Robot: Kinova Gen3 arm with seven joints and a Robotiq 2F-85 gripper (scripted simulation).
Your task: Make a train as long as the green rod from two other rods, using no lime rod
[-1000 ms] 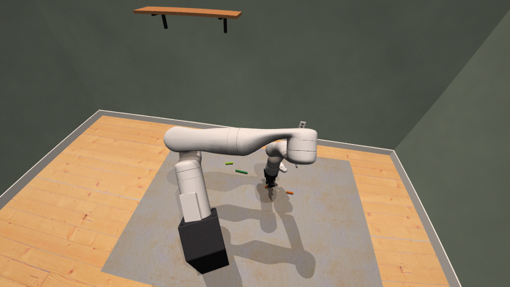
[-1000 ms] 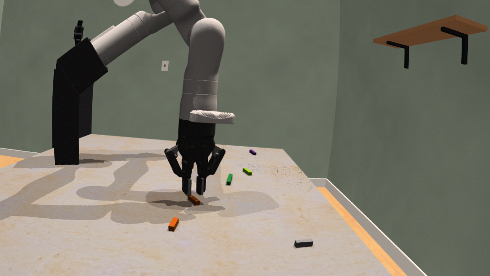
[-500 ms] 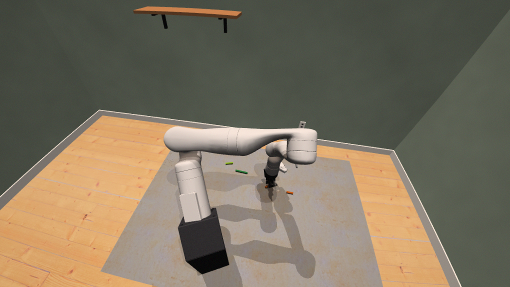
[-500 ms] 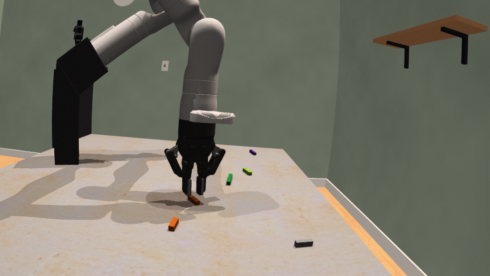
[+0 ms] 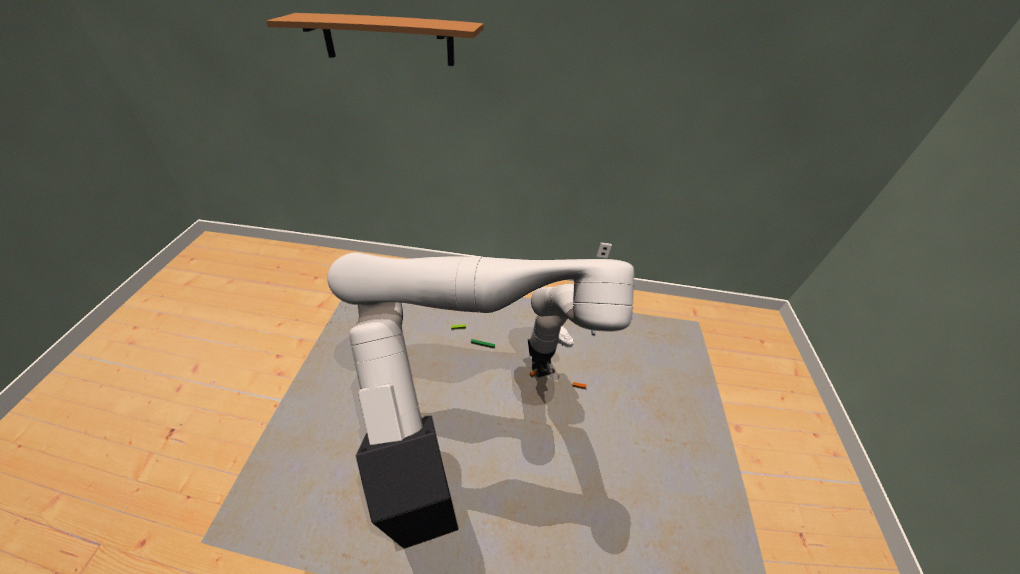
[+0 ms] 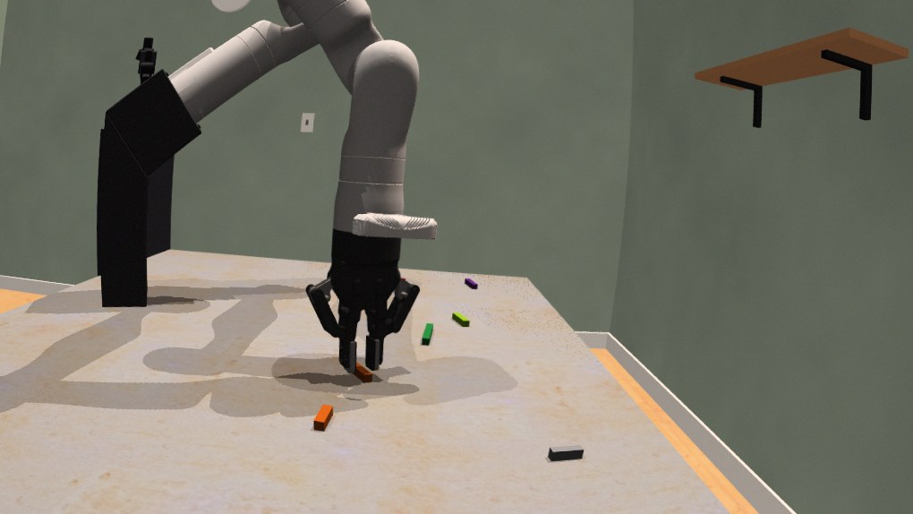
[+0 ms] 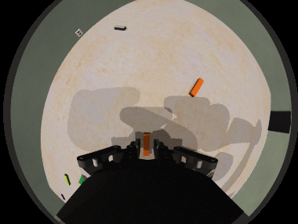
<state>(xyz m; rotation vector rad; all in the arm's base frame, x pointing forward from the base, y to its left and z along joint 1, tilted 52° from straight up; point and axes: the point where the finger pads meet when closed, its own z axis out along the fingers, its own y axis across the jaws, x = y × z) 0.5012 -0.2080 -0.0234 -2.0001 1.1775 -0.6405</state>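
Now: hand 14 cm to the left of the orange rod and 2 cm above it. From my hand the other things lie so: green rod 5 cm ahead, 20 cm to the left, 2 cm below; lime rod 8 cm ahead, 30 cm to the left, 2 cm below; grey rod 23 cm ahead, 14 cm to the right, 2 cm below.
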